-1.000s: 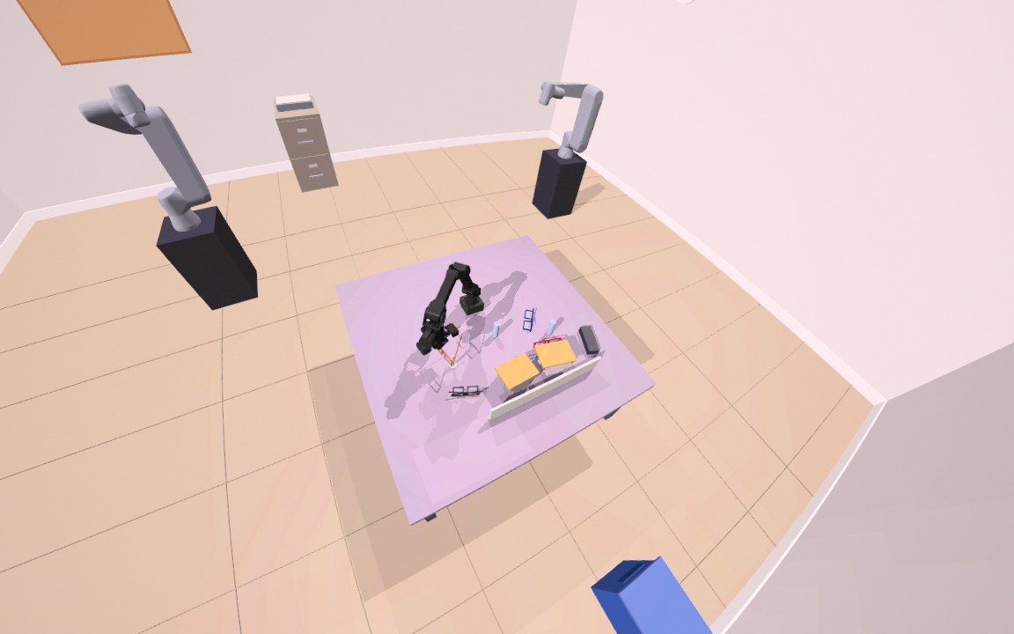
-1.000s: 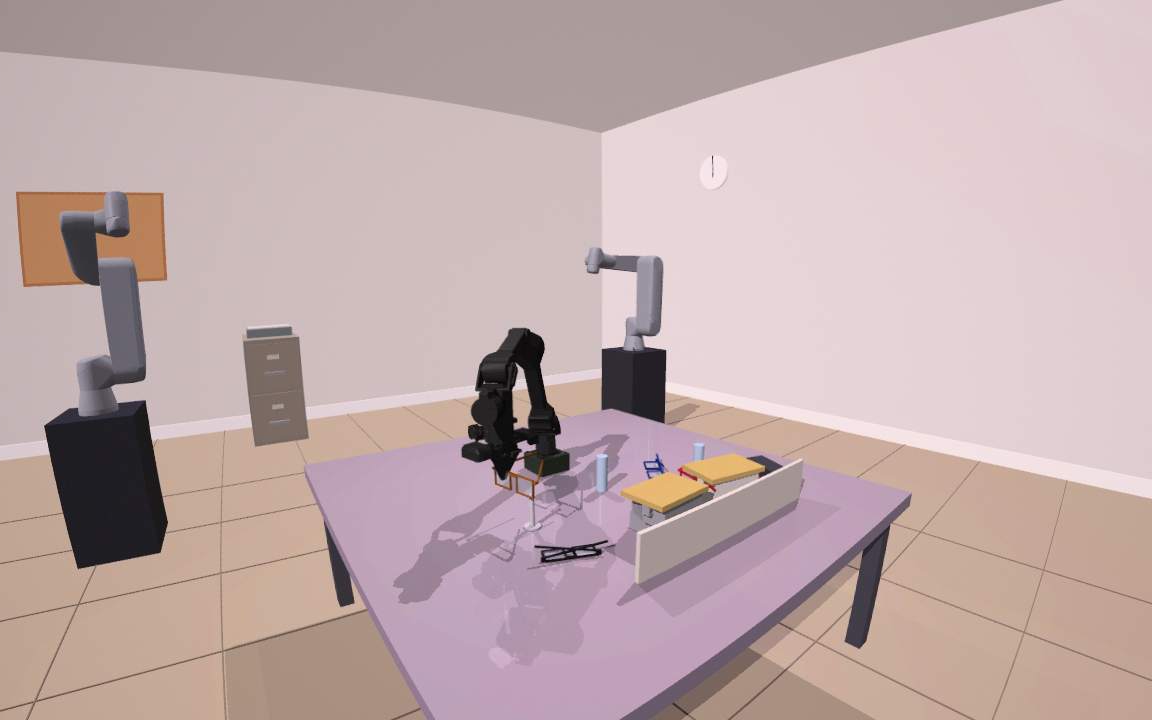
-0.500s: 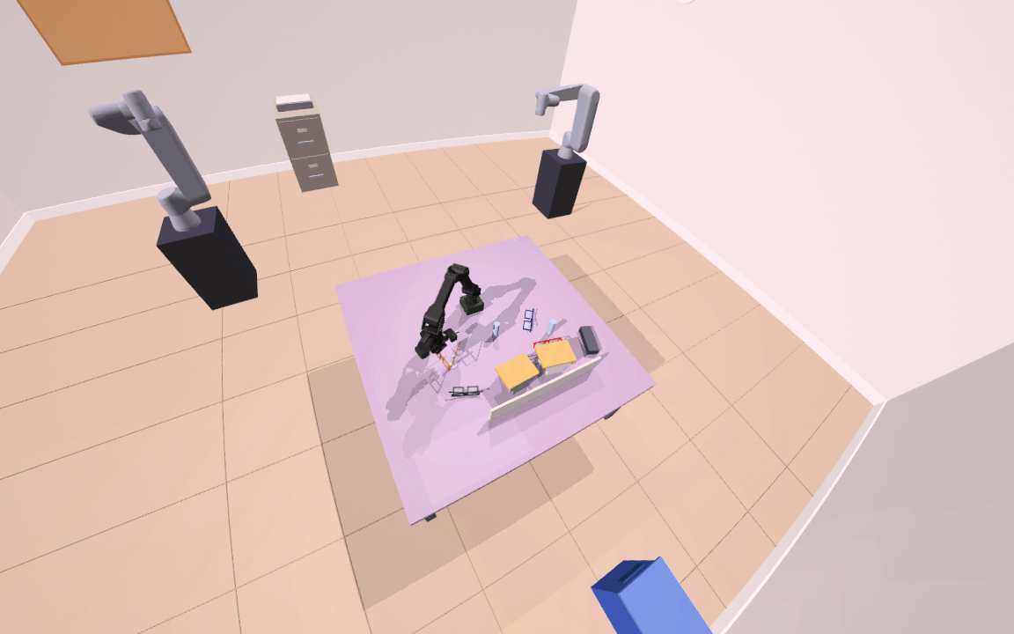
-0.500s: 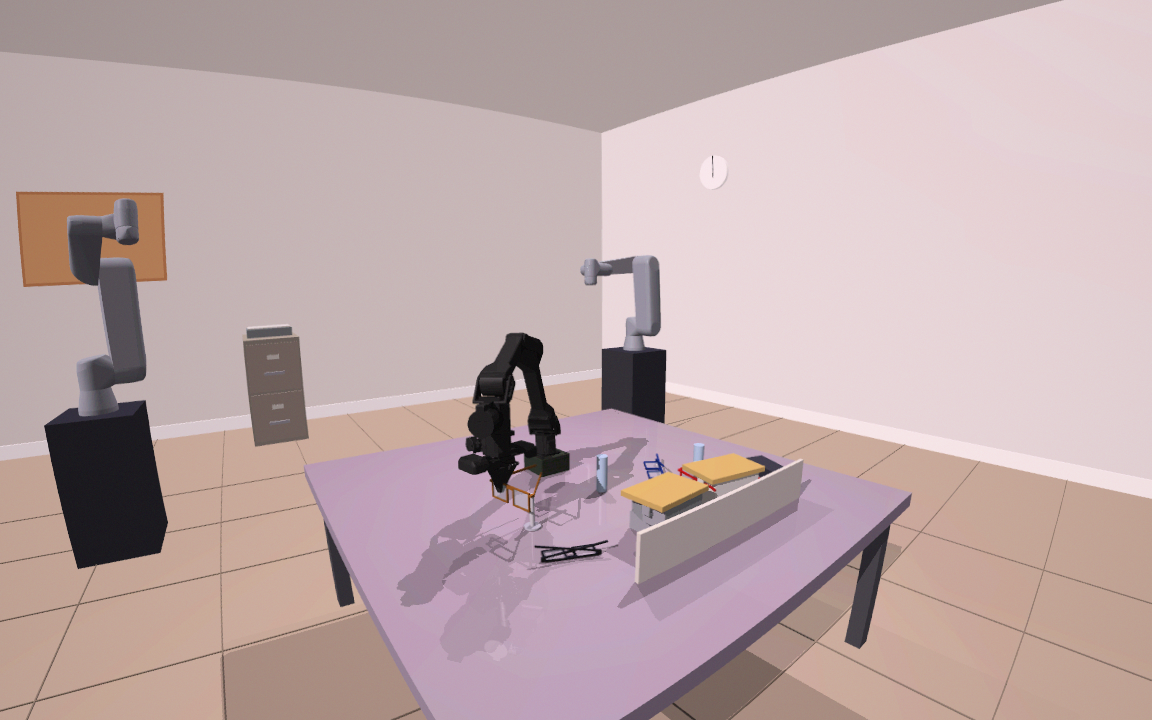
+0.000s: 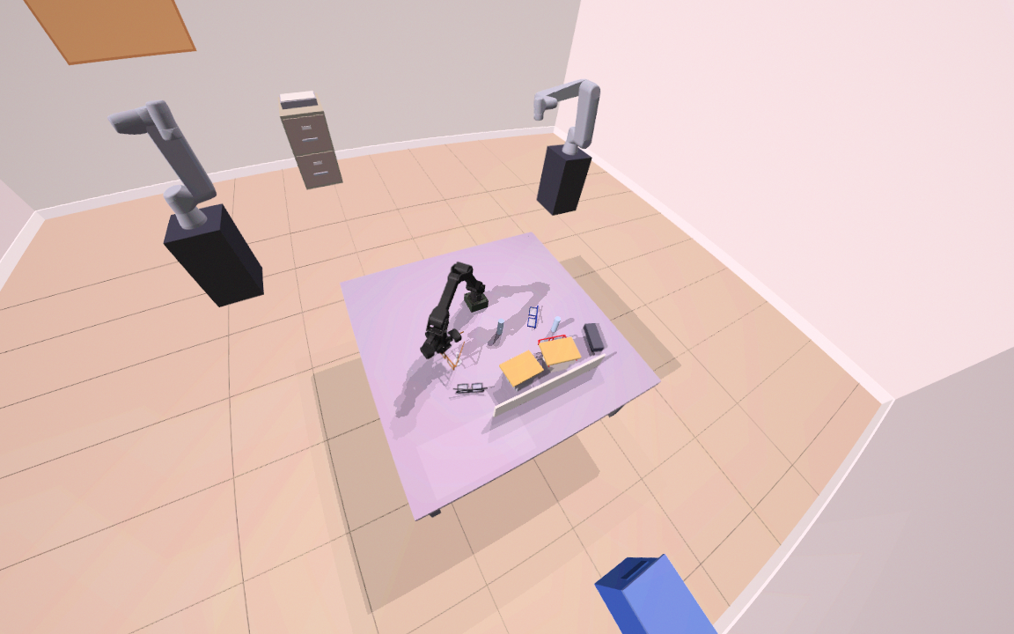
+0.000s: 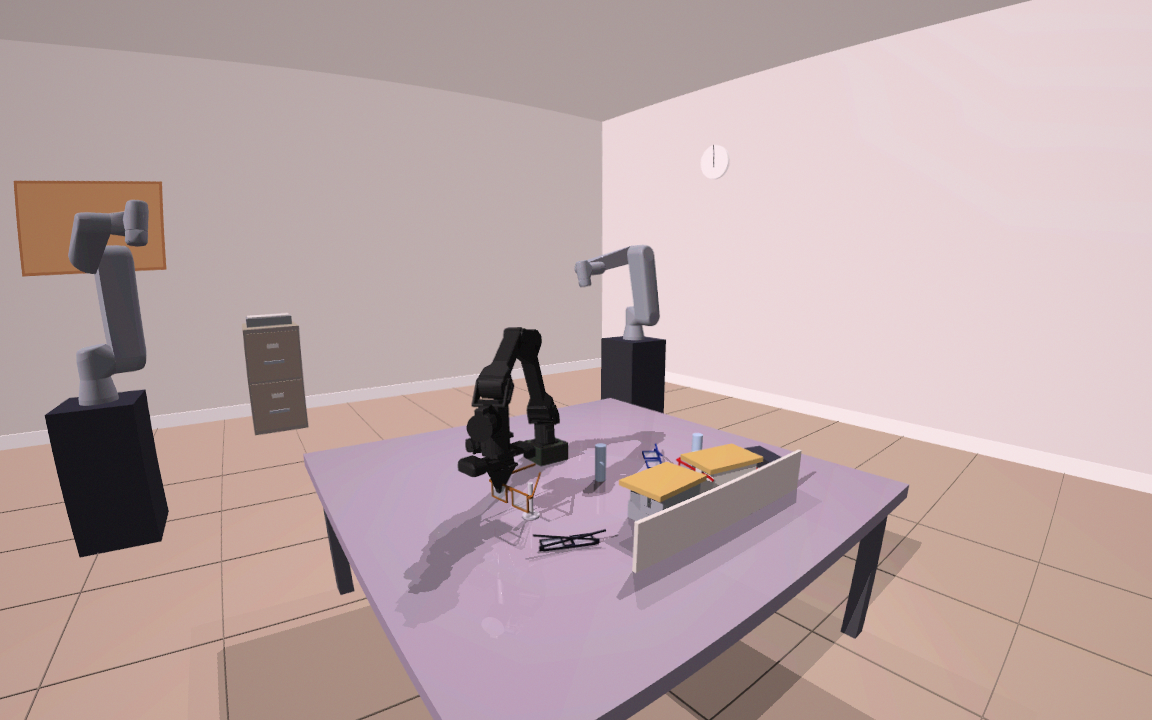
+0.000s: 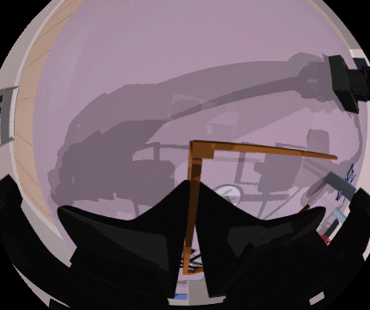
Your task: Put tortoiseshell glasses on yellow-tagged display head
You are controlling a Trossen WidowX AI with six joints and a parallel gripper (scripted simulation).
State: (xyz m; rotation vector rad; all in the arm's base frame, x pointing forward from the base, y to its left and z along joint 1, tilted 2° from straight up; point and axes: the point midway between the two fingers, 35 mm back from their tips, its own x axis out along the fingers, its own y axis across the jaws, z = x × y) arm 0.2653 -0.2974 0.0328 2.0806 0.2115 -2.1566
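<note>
My gripper tip is 60 mm to the right of the post, 40 mm short of it and 40 mm above it. From my gripper tip the other things lie so: white board: 390 mm to the left, 360 mm ahead, 10 mm below; then black case: 770 mm to the left, 210 mm ahead, 40 mm below.
</note>
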